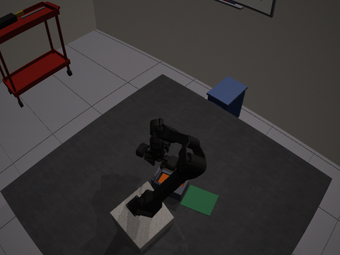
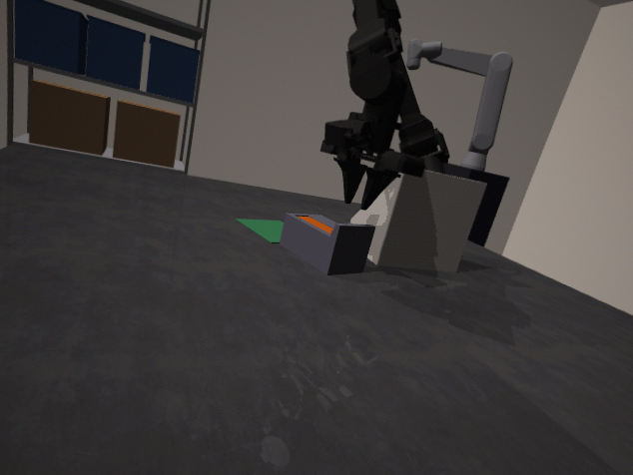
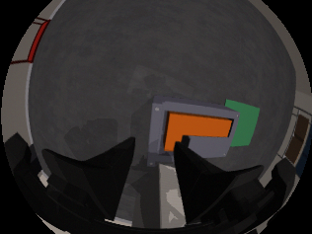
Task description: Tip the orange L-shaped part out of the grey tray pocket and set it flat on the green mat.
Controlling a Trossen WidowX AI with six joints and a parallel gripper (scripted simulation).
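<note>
The orange L-shaped part is 6 cm to the right of my gripper tip and 7 cm below it. From my gripper tip the other things lie so: green mat 5 cm ahead, 22 cm to the right, 14 cm below.
</note>
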